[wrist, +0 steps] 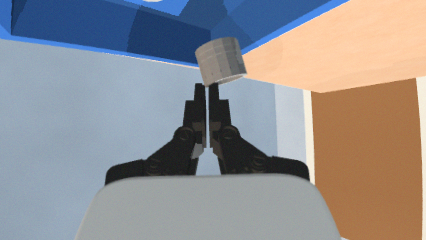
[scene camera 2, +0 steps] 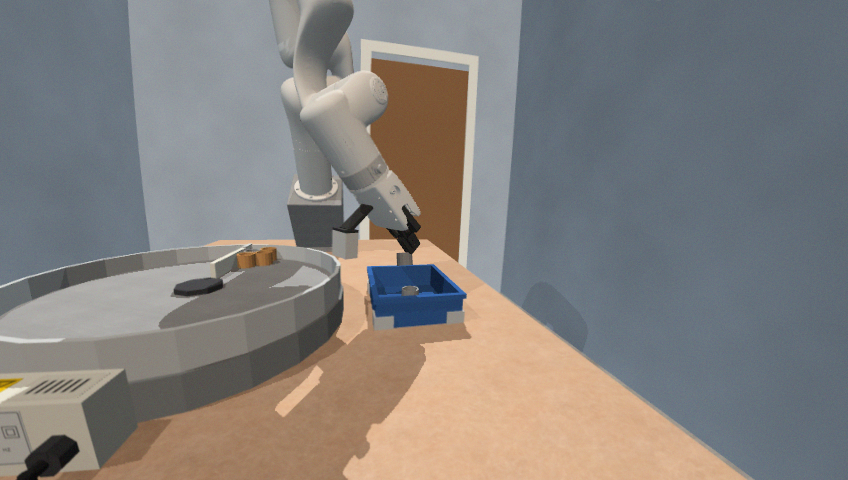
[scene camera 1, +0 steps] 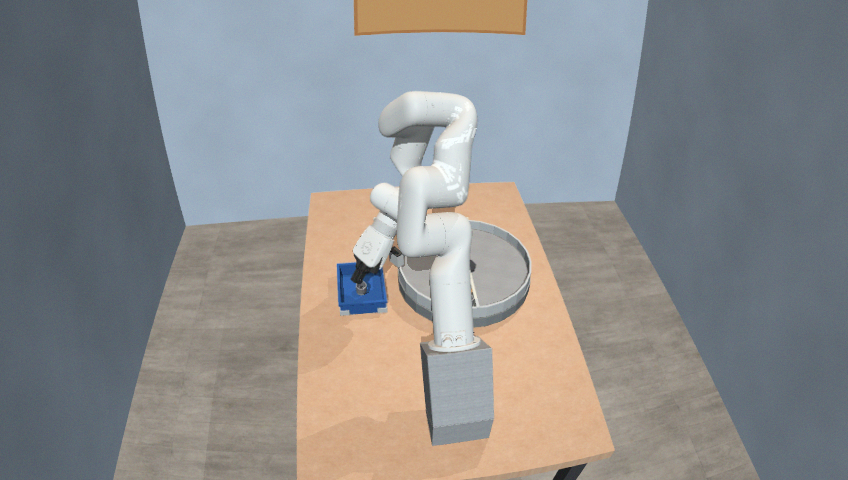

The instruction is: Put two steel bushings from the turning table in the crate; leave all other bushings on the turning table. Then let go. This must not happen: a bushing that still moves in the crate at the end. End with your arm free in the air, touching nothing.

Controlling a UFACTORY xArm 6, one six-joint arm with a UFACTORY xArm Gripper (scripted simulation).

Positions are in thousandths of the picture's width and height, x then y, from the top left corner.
Labels:
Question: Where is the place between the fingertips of the gripper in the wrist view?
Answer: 487,406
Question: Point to a steel bushing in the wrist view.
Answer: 518,256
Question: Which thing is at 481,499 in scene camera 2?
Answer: The gripper.

